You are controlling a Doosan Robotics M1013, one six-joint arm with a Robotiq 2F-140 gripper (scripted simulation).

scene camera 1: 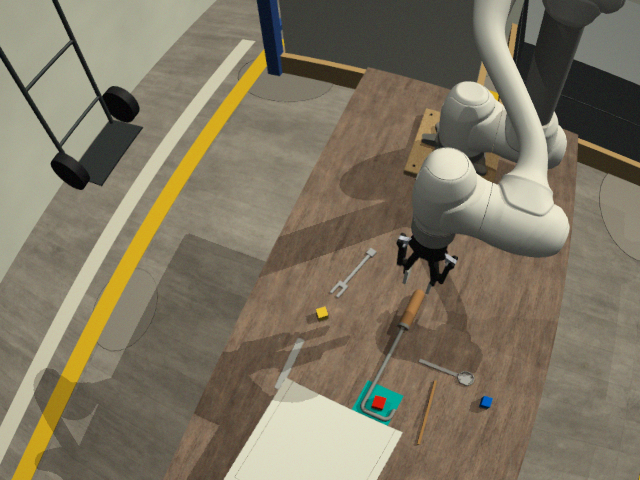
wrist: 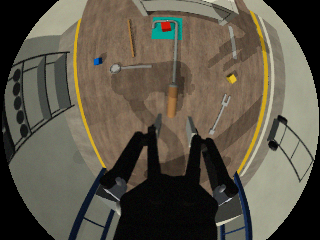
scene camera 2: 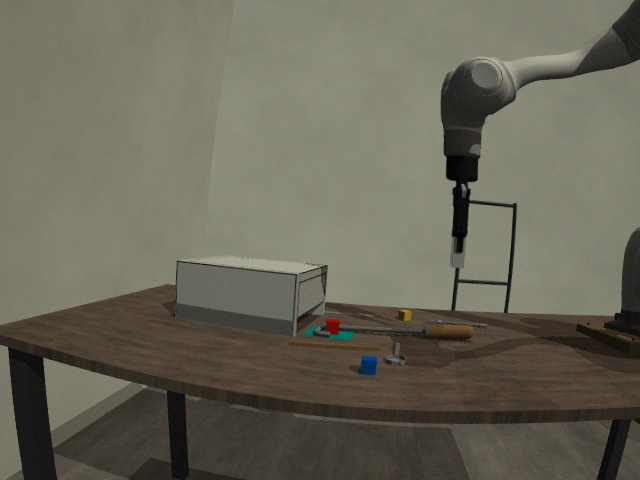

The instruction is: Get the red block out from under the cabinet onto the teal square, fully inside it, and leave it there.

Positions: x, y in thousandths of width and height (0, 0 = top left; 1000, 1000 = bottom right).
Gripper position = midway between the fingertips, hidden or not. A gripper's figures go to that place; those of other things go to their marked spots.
Scene:
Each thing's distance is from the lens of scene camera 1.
my gripper (scene camera 1: 652, 593): 118 cm
teal square (scene camera 1: 615, 834): 126 cm

